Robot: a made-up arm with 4 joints.
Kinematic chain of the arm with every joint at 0, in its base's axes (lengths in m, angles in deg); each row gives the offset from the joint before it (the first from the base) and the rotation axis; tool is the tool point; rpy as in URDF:
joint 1: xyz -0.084 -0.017 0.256 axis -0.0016 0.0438 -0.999
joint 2: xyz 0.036 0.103 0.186 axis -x
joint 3: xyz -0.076 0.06 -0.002 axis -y
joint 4: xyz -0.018 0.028 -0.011 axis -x
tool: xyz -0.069 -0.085 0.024 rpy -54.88 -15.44 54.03
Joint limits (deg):
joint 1: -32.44..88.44
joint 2: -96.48..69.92
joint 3: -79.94..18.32
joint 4: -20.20..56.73
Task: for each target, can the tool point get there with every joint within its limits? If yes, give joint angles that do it. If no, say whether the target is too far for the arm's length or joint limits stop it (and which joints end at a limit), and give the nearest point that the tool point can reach.
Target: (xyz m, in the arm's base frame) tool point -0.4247 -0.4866 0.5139
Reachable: no: too far | nearest point -0.2251 -0.0598 0.4929 | short by 0.472 m
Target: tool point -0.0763 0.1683 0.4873
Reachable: yes | joints 19.19 54.44 -64.56 6.65
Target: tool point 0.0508 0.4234 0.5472
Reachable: no: too far | nearest point -0.0149 0.2053 0.4787 | short by 0.238 m
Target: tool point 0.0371 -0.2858 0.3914
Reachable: no: joint limits stop it (at a limit: joint 1, joint 2, joint 3, joint 4) | nearest point 0.1382 -0.0343 0.4069 | short by 0.272 m
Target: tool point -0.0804 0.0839 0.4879
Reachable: yes | joints 66.99 -72.91 -23.73 25.66
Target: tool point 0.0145 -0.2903 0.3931
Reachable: no: joint limits stop it (at a limit: joint 1, joint 2, joint 3) | nearest point -0.0721 -0.0419 0.4869 | short by 0.279 m
